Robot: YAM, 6 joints.
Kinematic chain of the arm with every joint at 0, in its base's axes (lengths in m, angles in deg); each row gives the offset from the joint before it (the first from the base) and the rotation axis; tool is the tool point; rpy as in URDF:
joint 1: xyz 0 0 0.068 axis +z
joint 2: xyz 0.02 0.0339 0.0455 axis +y
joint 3: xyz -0.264 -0.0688 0 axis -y
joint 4: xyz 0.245 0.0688 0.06 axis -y
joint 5: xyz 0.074 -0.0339 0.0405 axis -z
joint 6: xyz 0.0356 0 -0.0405 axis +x
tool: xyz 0 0 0 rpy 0 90 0
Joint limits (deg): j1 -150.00..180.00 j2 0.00..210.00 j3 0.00..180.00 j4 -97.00..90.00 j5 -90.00..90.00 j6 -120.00..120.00
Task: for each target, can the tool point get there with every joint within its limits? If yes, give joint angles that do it. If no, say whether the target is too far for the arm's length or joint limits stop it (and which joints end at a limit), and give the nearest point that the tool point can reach.
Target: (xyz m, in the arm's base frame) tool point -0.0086 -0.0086 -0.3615
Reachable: no: joint limits stop it (at a limit: joint 2) | nearest point -0.0306 -0.0306 -0.3164 | short by 0.055 m
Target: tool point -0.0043 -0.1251 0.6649
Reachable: yes | joints 100.17 50.83 127.36 -1.72 -47.79 -94.08
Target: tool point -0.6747 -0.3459 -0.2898
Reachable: no: too far | nearest point -0.4952 -0.2797 -0.1867 | short by 0.217 m
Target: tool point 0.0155 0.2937 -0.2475
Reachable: yes | joints 87.40 183.65 70.11 52.74 3.44 18.42
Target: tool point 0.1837 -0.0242 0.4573
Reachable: yes | joints -14.73 64.39 90.42 -59.53 -40.98 -36.25
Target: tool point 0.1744 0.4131 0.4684
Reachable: yes | joints -117.06 23.82 136.56 36.25 66.36 -52.48
